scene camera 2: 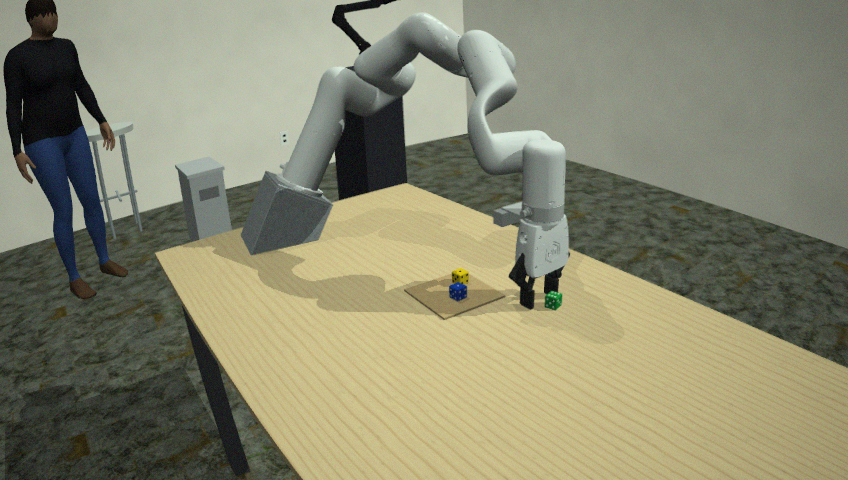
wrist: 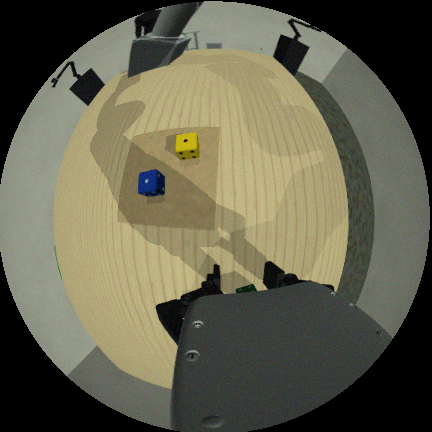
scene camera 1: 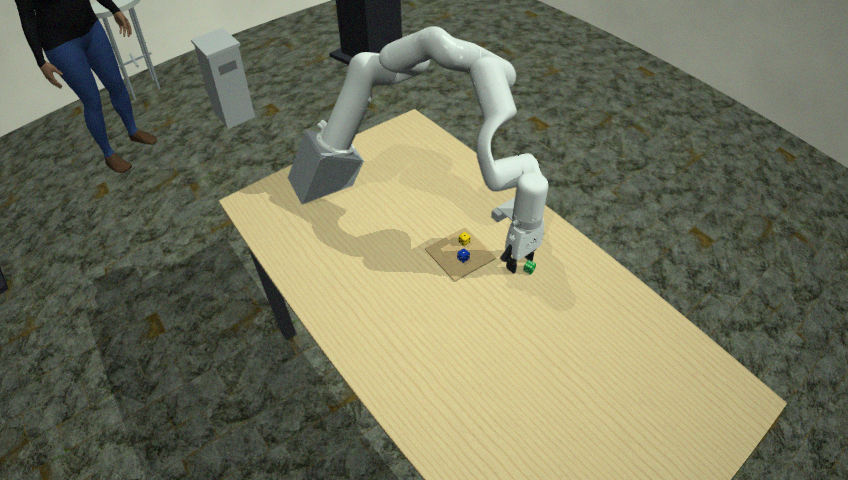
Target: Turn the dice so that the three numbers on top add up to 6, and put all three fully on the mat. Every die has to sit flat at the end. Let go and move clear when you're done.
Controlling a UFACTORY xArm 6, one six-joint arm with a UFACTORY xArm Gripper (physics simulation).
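Frame: origin at the arm's base, x left, y back, z up, level; centimetres.
Seen in the pictures: gripper, fingertip midpoint: (scene camera 2: 538,301) (wrist: 241,273) (scene camera 1: 519,264); arm's base, origin of the base link: (scene camera 2: 298,186) (scene camera 1: 334,144).
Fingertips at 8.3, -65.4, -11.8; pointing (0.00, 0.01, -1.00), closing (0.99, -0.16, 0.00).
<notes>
Offsets run from my fingertips to a thing's top centre, as dx, dy, dz. Level surfaces: height alone.
A yellow die {-4.1, +16.3, +2.7} (scene camera 1: 464,239) (scene camera 2: 460,276) (wrist: 187,146) sits flat on the brown mat {-7.9, +14.5, +0.2} (scene camera 1: 453,274) (scene camera 2: 443,312) (wrist: 200,217), one pip on top. A blue die {-8.9, +12.5, +2.7} (scene camera 1: 463,255) (scene camera 2: 457,291) (wrist: 151,183) also sits flat on the mat, one pip on top. A green die {+0.2, -3.1, +2.4} (scene camera 1: 529,267) (scene camera 2: 553,299) (wrist: 246,289) rests on the table off the mat; its top number is not clear. My gripper (scene camera 1: 521,262) (scene camera 2: 540,292) (wrist: 241,273) is open, pointing down low over the table. In the wrist view the green die shows in the gap between the fingers, partly hidden by the gripper body.
The wooden table {dz -0.2} (scene camera 1: 476,356) (scene camera 2: 476,380) (wrist: 280,200) bears everything. My arm's grey base block (scene camera 1: 325,166) (scene camera 2: 286,212) (wrist: 152,56) stands at its far left part. The mat lies between that base and the gripper. The table's long right edge runs behind the gripper.
</notes>
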